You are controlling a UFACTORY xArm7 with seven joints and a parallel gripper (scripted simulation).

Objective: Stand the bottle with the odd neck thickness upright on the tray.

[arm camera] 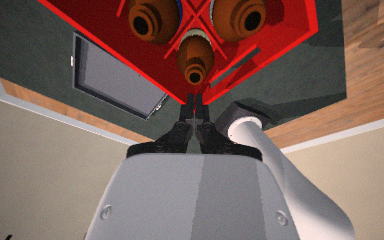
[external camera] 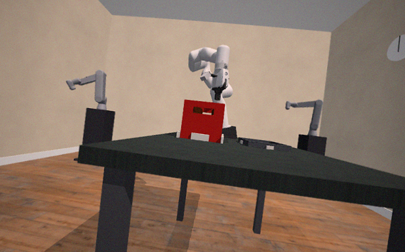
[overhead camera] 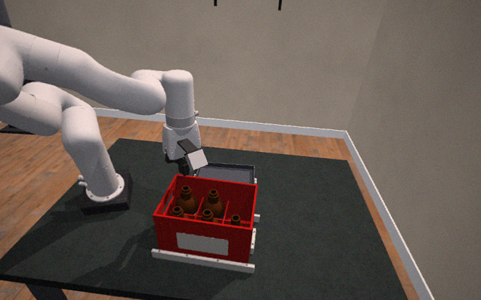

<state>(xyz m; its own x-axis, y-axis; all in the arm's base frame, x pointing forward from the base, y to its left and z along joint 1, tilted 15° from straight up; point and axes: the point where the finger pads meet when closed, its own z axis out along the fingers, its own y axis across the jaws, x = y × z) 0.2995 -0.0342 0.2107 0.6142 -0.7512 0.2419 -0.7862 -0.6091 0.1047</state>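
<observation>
Right now my hand is 16 cm above the crate, 8 cm short of it and 6 cm to the left of it. From my hand the other things lie so: tray: 24 cm to the left, 23 cm below, 11 cm ahead.
</observation>
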